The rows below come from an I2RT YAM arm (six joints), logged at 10 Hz.
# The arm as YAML. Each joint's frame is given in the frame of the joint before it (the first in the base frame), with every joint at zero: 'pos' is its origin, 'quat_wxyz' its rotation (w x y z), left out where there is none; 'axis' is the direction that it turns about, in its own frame. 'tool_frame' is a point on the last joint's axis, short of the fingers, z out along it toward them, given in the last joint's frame.
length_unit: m
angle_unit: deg
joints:
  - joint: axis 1
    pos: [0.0, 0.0, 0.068]
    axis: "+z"
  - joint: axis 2
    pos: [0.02, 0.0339, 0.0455]
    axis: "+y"
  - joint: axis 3
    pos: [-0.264, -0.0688, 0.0]
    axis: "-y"
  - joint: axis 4
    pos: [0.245, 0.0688, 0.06]
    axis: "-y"
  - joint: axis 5
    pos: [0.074, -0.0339, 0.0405]
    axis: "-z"
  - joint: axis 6
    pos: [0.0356, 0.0, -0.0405]
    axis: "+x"
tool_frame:
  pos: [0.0, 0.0, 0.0]
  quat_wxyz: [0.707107, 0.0, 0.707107, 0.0]
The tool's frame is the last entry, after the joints.
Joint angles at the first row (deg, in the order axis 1, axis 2, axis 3, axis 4, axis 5, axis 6):
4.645, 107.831, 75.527, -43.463, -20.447, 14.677
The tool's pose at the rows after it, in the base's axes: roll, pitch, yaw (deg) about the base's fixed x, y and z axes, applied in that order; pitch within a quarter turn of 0, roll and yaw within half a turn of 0; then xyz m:
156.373 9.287 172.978 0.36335 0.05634 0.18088
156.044 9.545 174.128 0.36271 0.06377 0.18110
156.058 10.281 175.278 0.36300 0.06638 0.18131
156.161 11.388 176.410 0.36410 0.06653 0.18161
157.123 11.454 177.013 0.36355 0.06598 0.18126
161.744 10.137 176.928 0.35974 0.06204 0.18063
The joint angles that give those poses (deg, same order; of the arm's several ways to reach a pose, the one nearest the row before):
6.852, 107.832, 75.527, -42.851, -20.710, 14.654
7.989, 107.831, 75.527, -42.523, -20.972, 14.656
8.382, 107.831, 75.527, -42.108, -20.993, 13.824
8.382, 107.832, 75.527, -41.494, -20.972, 12.579
8.381, 107.832, 75.528, -41.868, -20.186, 11.878
8.252, 107.656, 75.592, -44.380, -15.923, 11.595

